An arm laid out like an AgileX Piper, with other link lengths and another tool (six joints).
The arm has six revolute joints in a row. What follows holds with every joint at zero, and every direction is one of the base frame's.
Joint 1 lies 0.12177 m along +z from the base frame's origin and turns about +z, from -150.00 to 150.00 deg.
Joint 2 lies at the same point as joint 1 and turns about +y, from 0.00 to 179.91 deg.
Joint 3 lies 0.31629 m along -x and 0.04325 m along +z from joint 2 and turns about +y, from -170.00 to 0.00 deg.
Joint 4 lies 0.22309 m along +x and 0.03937 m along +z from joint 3 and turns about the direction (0.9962, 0, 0.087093), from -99.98 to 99.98 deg.
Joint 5 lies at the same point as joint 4 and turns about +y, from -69.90 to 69.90 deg.
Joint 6 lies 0.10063 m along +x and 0.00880 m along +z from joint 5 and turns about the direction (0.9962, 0, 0.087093), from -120.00 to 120.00 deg.
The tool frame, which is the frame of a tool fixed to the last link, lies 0.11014 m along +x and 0.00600 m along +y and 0.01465 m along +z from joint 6; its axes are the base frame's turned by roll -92.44, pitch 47.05 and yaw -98.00 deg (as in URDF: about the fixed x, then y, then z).
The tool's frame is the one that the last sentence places.
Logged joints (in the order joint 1, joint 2, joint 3, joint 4, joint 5, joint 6), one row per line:
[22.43 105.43 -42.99 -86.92 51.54 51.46]
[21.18 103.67 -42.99 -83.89 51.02 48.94]
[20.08 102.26 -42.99 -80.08 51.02 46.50]
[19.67 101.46 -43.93 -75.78 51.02 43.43]
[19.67 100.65 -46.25 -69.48 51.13 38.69]
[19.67 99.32 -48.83 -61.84 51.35 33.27]
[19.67 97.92 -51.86 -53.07 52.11 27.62]
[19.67 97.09 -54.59 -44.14 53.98 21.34]
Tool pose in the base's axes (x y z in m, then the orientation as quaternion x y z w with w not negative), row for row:
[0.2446 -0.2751 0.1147 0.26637 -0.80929 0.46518 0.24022]
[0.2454 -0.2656 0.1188 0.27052 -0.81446 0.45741 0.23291]
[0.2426 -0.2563 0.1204 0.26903 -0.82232 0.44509 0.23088]
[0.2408 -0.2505 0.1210 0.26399 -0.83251 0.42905 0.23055]
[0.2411 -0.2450 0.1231 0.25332 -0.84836 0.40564 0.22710]
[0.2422 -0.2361 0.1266 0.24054 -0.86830 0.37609 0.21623]
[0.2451 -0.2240 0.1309 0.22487 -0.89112 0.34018 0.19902]
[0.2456 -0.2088 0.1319 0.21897 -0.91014 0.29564 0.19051]
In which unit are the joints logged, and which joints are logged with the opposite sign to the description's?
The joints are logged in degrees. Opposite sign: joint 1.
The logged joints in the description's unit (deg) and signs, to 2 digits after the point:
[-22.43 105.43 -42.99 -86.92 51.54 51.46]
[-21.18 103.67 -42.99 -83.89 51.02 48.94]
[-20.08 102.26 -42.99 -80.08 51.02 46.50]
[-19.67 101.46 -43.93 -75.78 51.02 43.43]
[-19.67 100.65 -46.25 -69.48 51.13 38.69]
[-19.67 99.32 -48.83 -61.84 51.35 33.27]
[-19.67 97.92 -51.86 -53.07 52.11 27.62]
[-19.67 97.09 -54.59 -44.14 53.98 21.34]

